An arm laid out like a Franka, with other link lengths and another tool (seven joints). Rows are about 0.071 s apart.
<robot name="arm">
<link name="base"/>
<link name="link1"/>
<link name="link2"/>
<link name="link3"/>
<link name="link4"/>
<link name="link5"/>
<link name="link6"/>
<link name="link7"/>
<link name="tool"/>
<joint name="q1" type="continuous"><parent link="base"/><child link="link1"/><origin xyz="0.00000 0.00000 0.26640" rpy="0.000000 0.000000 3.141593"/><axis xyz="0 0 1"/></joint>
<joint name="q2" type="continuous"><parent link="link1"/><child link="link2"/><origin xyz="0.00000 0.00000 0.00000" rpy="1.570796 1.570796 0.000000"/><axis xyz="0 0 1"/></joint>
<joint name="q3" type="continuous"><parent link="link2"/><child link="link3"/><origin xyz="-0.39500 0.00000 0.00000" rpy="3.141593 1.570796 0.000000"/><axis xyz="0 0 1"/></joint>
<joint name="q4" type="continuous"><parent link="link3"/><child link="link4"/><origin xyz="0.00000 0.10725 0.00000" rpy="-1.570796 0.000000 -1.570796"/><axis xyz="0 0 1"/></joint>
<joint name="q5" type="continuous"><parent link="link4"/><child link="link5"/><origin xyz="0.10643 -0.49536 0.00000" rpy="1.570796 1.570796 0.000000"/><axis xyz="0 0 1"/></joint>
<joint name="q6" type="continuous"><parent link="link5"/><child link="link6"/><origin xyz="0.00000 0.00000 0.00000" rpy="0.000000 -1.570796 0.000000"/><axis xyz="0 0 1"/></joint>
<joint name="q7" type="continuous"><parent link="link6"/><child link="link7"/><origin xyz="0.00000 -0.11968 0.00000" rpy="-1.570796 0.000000 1.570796"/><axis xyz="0 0 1"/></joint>
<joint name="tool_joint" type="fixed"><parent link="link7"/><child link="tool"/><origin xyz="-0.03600 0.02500 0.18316" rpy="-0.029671 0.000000 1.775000"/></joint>
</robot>
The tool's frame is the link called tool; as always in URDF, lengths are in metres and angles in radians. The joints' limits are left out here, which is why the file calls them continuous.
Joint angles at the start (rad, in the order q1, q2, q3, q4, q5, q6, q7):
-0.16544, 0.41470, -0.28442, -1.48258, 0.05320, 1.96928, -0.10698
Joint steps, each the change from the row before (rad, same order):
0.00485, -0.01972, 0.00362, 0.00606, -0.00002, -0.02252, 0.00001
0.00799, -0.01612, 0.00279, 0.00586, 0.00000, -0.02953, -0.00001
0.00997, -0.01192, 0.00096, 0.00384, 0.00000, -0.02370, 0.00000
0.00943, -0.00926, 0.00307, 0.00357, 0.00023, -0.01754, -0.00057
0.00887, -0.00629, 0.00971, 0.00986, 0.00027, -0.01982, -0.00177
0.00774, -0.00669, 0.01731, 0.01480, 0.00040, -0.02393, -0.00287
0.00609, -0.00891, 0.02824, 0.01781, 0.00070, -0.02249, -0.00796
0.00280, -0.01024, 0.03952, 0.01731, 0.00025, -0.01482, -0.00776
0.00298, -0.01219, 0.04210, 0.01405, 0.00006, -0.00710, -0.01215
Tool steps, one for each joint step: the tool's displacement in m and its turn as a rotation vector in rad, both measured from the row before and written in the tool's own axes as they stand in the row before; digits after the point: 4 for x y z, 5 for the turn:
0.0055, -0.0034, -0.0187, -0.00183, 0.00787, -0.00650
0.0079, -0.0055, -0.0145, 0.00848, 0.00579, -0.00938
0.0085, -0.0053, -0.0103, 0.00836, 0.00391, -0.01007
0.0100, -0.0046, -0.0085, 0.00523, 0.00452, -0.01217
0.0153, -0.0043, -0.0094, 0.00467, 0.00663, -0.01940
0.0205, -0.0051, -0.0121, 0.00421, 0.00987, -0.02658
0.0277, -0.0060, -0.0160, -0.00134, 0.01543, -0.04010
0.0335, -0.0059, -0.0178, -0.00894, 0.01985, -0.04711
0.0357, -0.0058, -0.0185, -0.01533, 0.02130, -0.05396

